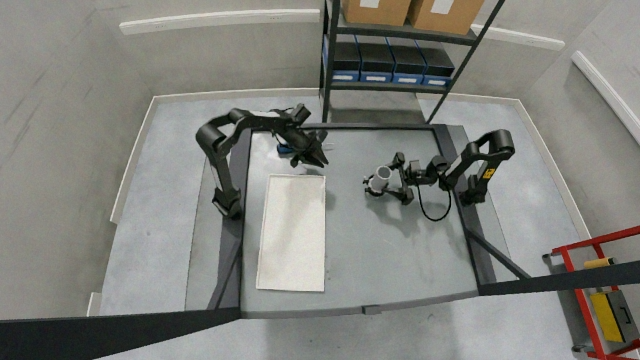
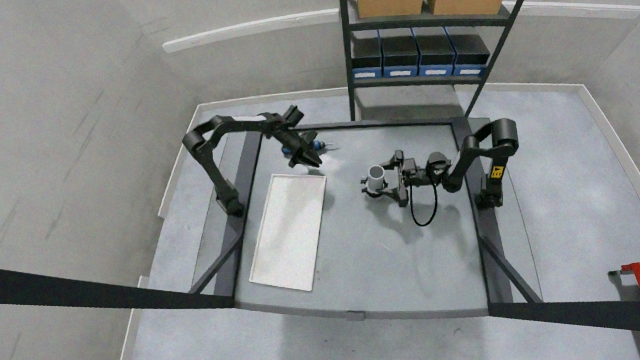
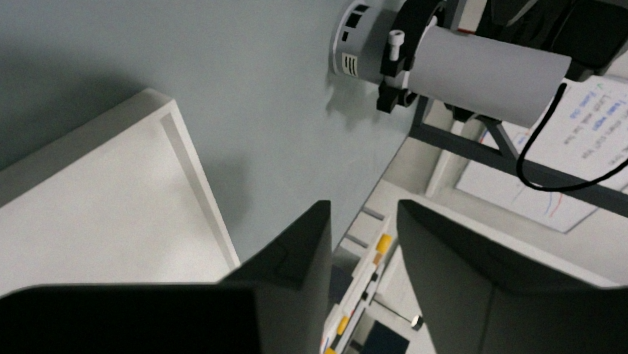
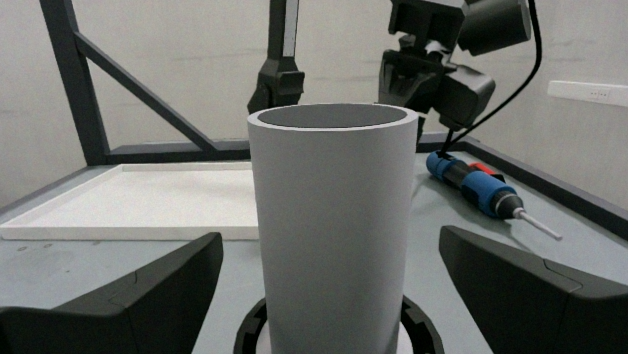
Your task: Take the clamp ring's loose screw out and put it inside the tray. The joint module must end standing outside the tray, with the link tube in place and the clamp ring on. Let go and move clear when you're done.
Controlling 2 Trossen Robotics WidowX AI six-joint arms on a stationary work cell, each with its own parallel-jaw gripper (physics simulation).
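Places are measured from the left arm's base along level axes (x right, y ahead, z up), in millimetres.
Pixels of known places: left gripper, fingertip midpoint: [image 1: 325,165] [image 2: 320,165] [image 3: 363,212]; right gripper, fingertip midpoint: [image 1: 379,179] [image 2: 374,178] [image 3: 477,78] [image 4: 331,240]; left arm's base, origin of the base link: [image 1: 232,211] [image 2: 236,209]; right arm's base, origin of the base link: [image 1: 466,198] [image 2: 484,201].
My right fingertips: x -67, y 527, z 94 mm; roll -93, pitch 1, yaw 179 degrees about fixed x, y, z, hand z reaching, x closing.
Observation:
Ahead of a thing's pixels: the offset from my right fingertips to its top centre. "pt": to the spot under its first point.
The grey link tube @[dx +0, dy +3, dz +47 mm] [image 1: 381,181] [image 2: 375,179] [image 3: 490,75] [image 4: 332,200] stands upright in the joint module @[dx +0, dy +3, dz -49 mm] [image 3: 369,42], on the table right of the tray. The black clamp ring @[pt dx -37, dy -17, dz -50 mm] [image 3: 415,25] [image 4: 424,327] is around the joint. The loose screw @[dx -24, dy -37, dz -50 mm] [image 3: 395,44] sticks out of the ring's lug, head showing. The white tray @[dx +131, dy -305, dz -97 mm] [image 1: 292,235] [image 2: 287,232] [image 3: 125,215] [image 4: 190,195] holds no screw that I can see. My right gripper [image 4: 331,240] is open, its fingers on either side of the tube with gaps. My left gripper [image 3: 363,212] is open and empty, above the table behind the tray.
A blue power screwdriver @[dx -209, dy -251, dz -71 mm] [image 2: 318,145] [image 4: 485,190] lies at the back left, partly under my left arm, with a red tool @[dx -241, dy -280, dz -84 mm] [image 4: 482,168] beside it. A shelf unit [image 1: 385,87] stands behind the table. My right arm's cable @[pt dx +190, dy +104, dz +109 mm] [image 1: 434,219] hangs in a loop.

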